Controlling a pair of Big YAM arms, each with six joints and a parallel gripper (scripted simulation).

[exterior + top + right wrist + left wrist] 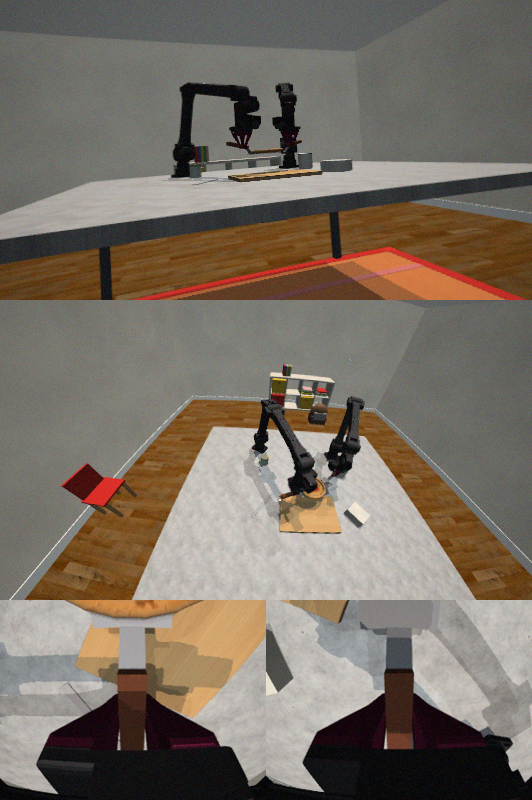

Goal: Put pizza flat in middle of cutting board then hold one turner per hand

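My right gripper is now 70 mm past the pizza, 120 mm to the right of it and 30 mm above it. From my right hand the other things lie so: wooden cutting board: 50 mm ahead, 120 mm to the left, 130 mm below; cup: 340 mm behind, 200 mm to the right, 100 mm below.
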